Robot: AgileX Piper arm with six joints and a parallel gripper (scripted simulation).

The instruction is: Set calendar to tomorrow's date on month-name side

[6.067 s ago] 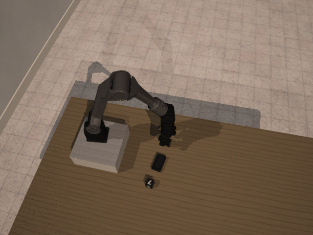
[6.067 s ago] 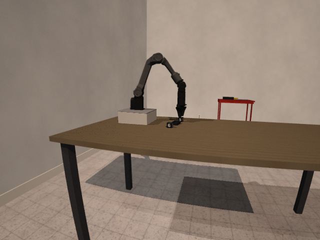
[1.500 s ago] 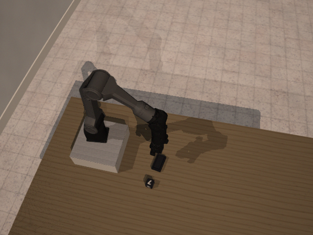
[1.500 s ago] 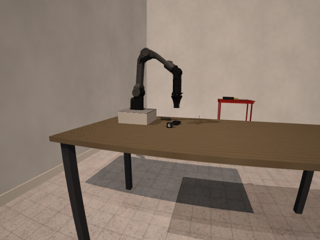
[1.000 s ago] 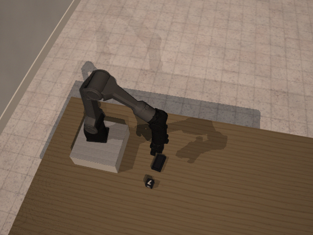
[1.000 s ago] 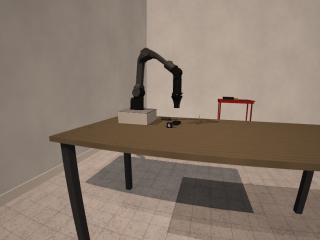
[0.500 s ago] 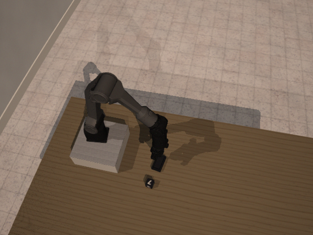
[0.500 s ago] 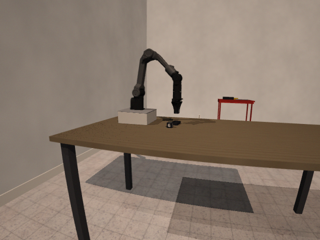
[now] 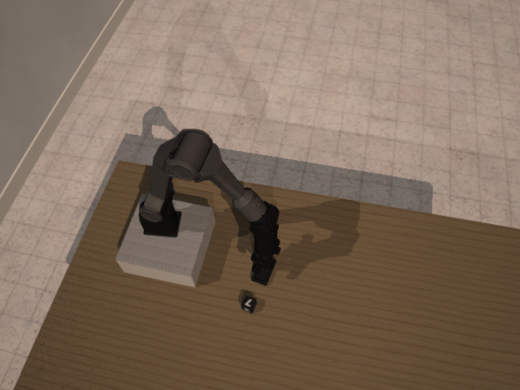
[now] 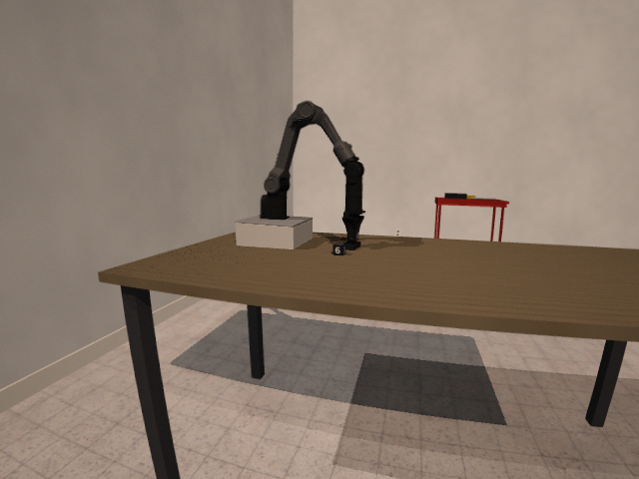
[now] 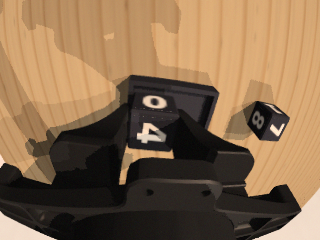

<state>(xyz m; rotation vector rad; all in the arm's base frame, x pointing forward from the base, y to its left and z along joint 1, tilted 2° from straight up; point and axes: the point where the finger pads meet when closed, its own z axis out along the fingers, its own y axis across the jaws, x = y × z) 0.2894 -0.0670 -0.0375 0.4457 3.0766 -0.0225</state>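
The tray lies 30 mm below my hand, 20 mm to the right of it and 10 mm behind it. Round my hand: black number cube: 120 mm to the right, 40 mm behind, 20 mm below.
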